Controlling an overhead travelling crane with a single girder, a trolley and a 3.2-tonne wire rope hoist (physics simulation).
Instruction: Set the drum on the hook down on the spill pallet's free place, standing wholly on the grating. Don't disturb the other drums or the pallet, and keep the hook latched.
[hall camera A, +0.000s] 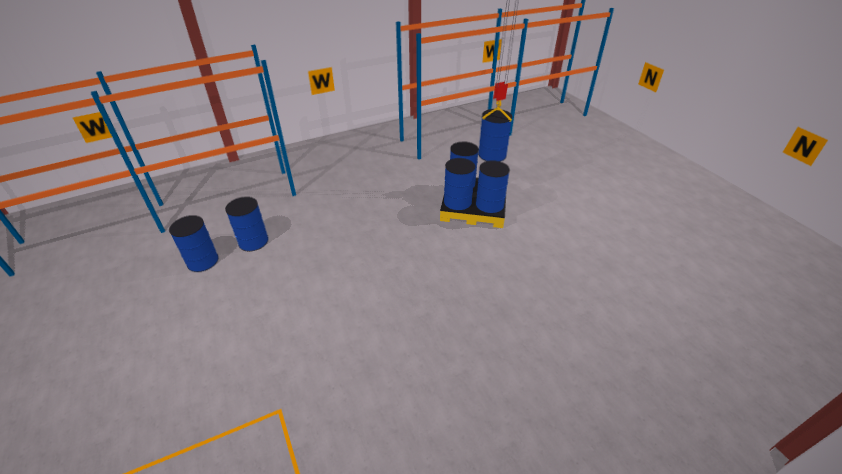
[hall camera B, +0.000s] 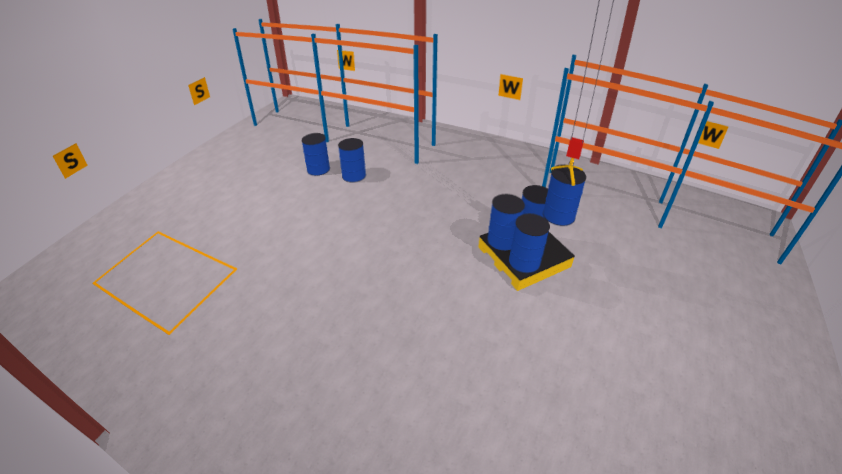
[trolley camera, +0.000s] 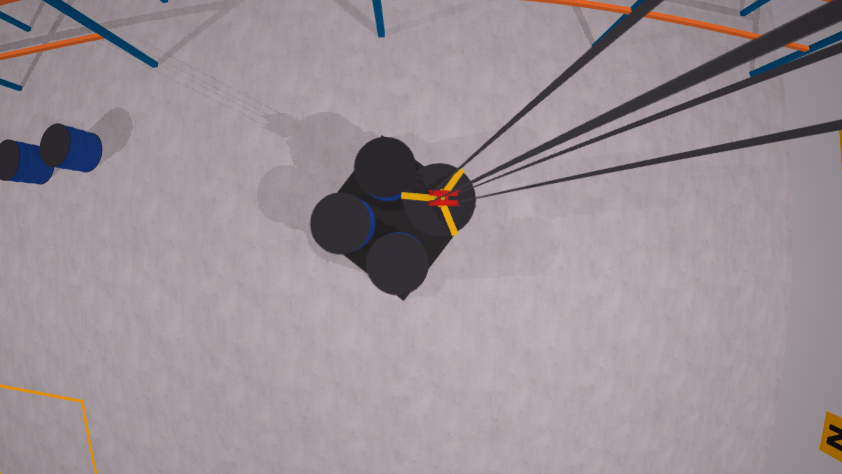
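Note:
The blue drum on the hook (hall camera A: 493, 140) (hall camera B: 563, 201) (trolley camera: 427, 214) hangs upright. My gripper (hall camera A: 498, 110) (hall camera B: 570, 169) (trolley camera: 441, 199), a yellow three-armed grab under the red hook block, is shut on its top rim. The spill pallet (hall camera A: 471, 218) (hall camera B: 546, 272) has a yellow base and black grating. Three blue drums stand on it: one (hall camera A: 458, 187) (hall camera B: 503, 223) (trolley camera: 340, 223), another (hall camera A: 492, 190) (hall camera B: 528, 248) (trolley camera: 397, 263) and a third (hall camera A: 464, 151) (hall camera B: 534, 200) (trolley camera: 384, 166). In the trolley view the hung drum covers the pallet's right corner, its underside above the grating. The latch is too small to see.
Two more blue drums (hall camera A: 194, 246) (hall camera A: 247, 226) (hall camera B: 315, 156) (hall camera B: 352, 161) stand on the floor away from the pallet. Blue and orange racks (hall camera A: 418, 97) (hall camera B: 415, 105) line the W wall. A yellow outline (hall camera B: 126, 257) marks the floor.

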